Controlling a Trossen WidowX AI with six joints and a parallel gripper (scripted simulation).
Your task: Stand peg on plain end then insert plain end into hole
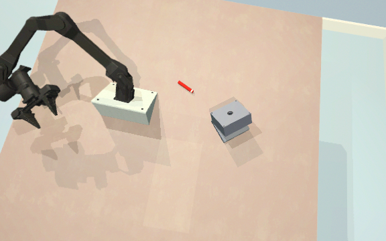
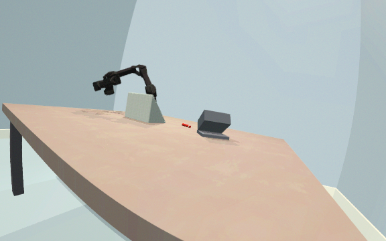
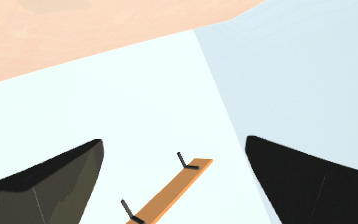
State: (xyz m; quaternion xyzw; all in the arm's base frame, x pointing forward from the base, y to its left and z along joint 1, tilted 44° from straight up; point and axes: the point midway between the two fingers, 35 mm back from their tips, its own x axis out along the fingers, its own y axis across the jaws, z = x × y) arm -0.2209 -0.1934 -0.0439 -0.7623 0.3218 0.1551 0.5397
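Now: the red peg 430 mm ahead of my gripper tip, 350 mm to the left of it and 180 mm below it. The rest, counted from my gripper tip: grey sloped panel: 640 mm ahead, 250 mm to the left, 120 mm below.
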